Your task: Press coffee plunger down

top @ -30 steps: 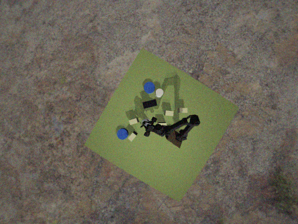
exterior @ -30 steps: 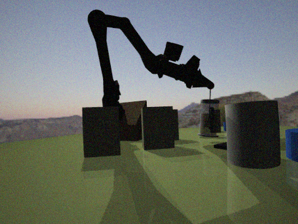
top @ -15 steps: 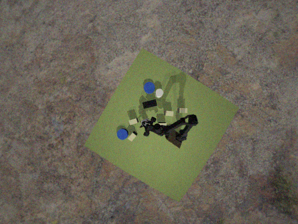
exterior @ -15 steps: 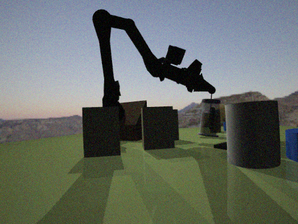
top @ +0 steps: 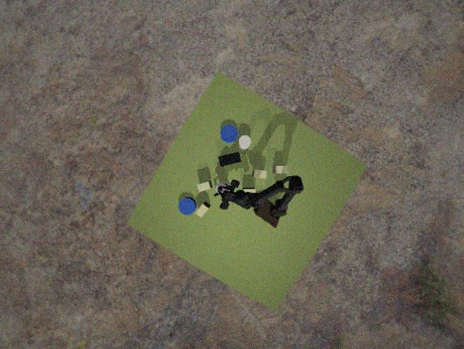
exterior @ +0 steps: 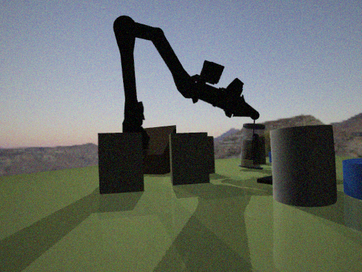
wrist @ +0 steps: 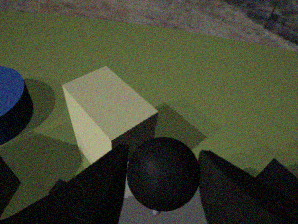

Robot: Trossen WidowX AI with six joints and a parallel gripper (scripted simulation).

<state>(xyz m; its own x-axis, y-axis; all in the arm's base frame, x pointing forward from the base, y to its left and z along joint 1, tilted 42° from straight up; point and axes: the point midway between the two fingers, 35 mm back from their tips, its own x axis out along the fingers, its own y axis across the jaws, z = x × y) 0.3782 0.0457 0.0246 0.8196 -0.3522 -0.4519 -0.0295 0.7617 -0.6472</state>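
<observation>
My gripper tip is 90 mm above the coffee press, 20 mm past it and 10 mm to the right of it. Round my gripper tip: flat black slab: 200 mm to the right, 170 mm below, 30 mm ahead.
</observation>
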